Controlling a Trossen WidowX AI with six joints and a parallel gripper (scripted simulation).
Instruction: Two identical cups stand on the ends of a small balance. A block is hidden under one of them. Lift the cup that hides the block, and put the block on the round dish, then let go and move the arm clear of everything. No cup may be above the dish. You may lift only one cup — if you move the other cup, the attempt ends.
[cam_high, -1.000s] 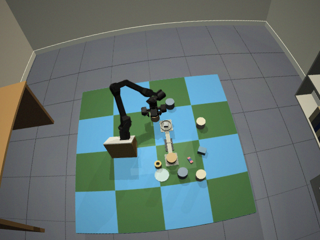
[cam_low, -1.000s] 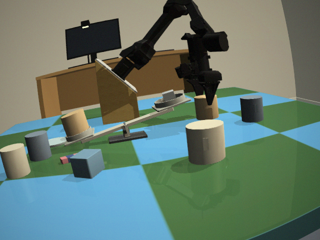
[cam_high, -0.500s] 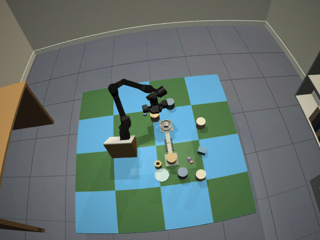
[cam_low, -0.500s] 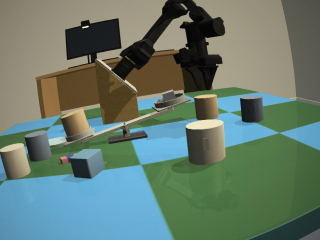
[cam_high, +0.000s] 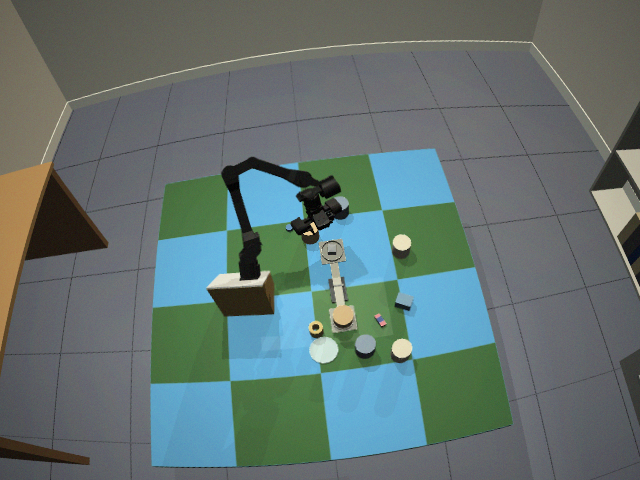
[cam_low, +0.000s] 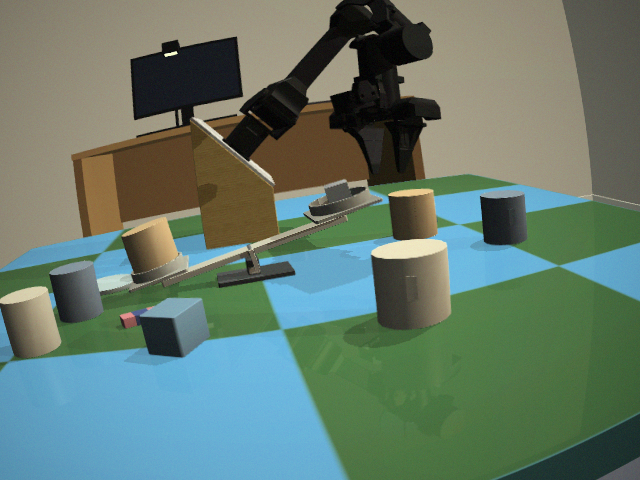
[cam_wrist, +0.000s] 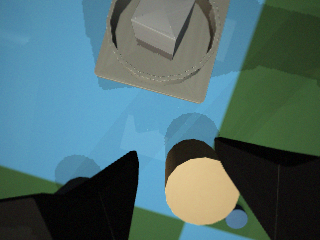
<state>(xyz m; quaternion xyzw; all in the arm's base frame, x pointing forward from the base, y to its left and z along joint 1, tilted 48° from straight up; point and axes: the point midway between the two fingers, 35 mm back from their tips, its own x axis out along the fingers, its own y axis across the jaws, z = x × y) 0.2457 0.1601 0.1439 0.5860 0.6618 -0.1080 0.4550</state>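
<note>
The grey block lies 8 cm to the right of my gripper tip, 4 cm ahead of it and 2 cm below it. Also, from my gripper tip: blue disc: 13 cm behind, 10 cm below, 9 cm to the left; then pink-and-blue piece: 34 cm to the right, 19 cm ahead, 10 cm below; then blue-grey cube: 29 cm ahead, 28 cm to the right, 8 cm below.
</note>
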